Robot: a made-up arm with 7 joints.
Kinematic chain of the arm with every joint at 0, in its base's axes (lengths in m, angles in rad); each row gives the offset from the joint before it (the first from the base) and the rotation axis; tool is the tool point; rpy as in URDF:
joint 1: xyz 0 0 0.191 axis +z
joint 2: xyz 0 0 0 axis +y
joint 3: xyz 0 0 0.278 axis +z
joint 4: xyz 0.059 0 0 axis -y
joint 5: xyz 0.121 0 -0.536 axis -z
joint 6: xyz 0 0 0 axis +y
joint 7: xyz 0.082 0 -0.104 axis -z
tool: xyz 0 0 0 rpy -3.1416 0 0
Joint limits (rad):
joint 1: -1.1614..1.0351
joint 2: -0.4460..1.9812
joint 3: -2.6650..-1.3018
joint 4: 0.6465..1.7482
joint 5: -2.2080..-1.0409
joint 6: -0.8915..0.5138
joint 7: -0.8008..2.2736
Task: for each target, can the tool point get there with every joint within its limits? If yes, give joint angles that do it. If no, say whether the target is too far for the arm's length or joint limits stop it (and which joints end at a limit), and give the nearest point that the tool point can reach.
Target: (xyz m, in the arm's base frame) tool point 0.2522 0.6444 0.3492
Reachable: no: joint limits stop it (at a limit: joint 1, joint 2, joint 3, joint 4, joint 5, joint 6) | nearest point 0.6571 0.4093 0.3725 | short by 0.469 m
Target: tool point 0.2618 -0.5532 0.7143
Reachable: yes | joints 0.2998 1.0195 -2.2347 1.4571 -1.1789 0.1740 0.2020
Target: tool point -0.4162 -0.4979 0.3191
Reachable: yes | joints -0.9000 0.0426 -1.5400 1.2145 -2.0414 -0.4493 0.7781
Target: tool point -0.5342 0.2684 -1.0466
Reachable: no: too far | nearest point -0.3933 0.1976 -0.1859 | short by 0.875 m
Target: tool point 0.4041 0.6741 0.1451
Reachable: no: joint limits stop it (at a limit: joint 1, joint 2, joint 3, joint 4, joint 5, joint 6) | nearest point 0.6571 0.4093 0.3725 | short by 0.431 m
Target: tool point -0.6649 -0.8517 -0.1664
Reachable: no: too far | nearest point -0.4576 -0.6777 -0.0966 | short by 0.280 m
